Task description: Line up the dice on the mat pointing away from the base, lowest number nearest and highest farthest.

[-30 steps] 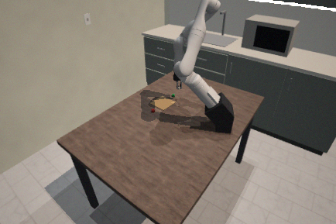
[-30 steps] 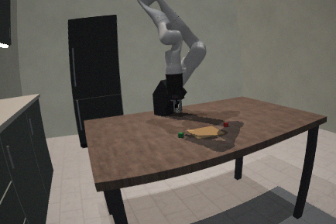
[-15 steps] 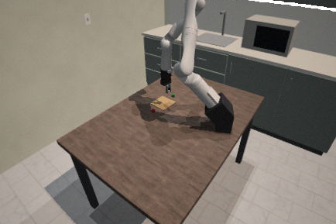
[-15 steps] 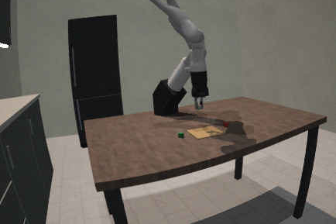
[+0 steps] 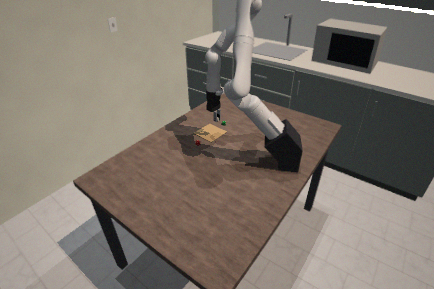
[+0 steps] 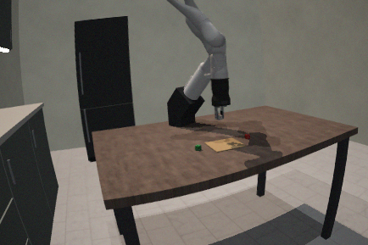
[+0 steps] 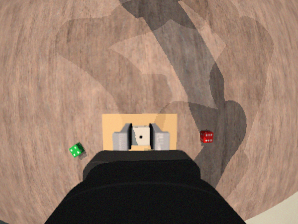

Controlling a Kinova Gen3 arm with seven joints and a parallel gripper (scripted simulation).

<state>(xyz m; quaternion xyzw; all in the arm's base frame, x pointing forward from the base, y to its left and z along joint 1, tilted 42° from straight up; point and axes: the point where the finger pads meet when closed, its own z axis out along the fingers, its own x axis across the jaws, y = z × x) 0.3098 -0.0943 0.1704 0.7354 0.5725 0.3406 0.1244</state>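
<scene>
Now: the tan mat 12 cm below my hand, 5 cm ahead of it and 1 cm to the right of it. Round my hand: red die (12 cm to the left, 11 cm below, 5 cm ahead); then green die (13 cm to the right, 11 cm below, 3 cm ahead); then white die (1 cm below).
</scene>
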